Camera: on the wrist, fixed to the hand. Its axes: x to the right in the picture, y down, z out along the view.
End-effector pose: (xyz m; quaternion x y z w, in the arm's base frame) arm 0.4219 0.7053 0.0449 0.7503 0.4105 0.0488 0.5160
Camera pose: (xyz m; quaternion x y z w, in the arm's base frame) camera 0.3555 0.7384 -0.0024 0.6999 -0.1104 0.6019 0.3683
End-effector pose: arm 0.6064 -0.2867 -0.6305 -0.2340 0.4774 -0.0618 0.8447
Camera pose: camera 0.5837 -0.3679 -0.6054 0.0240 0.6760 0.5477 0.4924
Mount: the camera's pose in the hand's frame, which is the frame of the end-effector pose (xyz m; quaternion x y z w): -0.0051 -0.0804 -0.0354 -0.1677 0.2093 0.6627 0.6992
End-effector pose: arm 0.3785 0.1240 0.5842 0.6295 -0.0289 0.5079 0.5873
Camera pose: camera 0.4055 0.1732 0.5164 0.2162 -0.3996 0.8712 0.1857
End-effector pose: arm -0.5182 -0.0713 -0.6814 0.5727 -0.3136 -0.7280 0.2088
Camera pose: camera -0.4783 -0.0180 -0.7390 0.3100 -0.4330 -0.3034 0.7902
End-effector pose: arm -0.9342 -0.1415 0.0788 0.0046 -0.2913 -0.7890 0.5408
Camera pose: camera -0.9891 -0.1335 0.0105 -0.1154 0.0388 -0.2412 0.9628
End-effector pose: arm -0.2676 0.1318 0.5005 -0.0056 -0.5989 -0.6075 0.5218
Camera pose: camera -0.2949 0.0880 0.4292 -0.3612 -0.2039 -0.1806 0.8918
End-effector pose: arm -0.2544 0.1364 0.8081 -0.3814 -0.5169 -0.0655 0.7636
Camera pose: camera -0.2703 0.0556 0.8390 -0.7236 0.0621 0.2937 0.6215
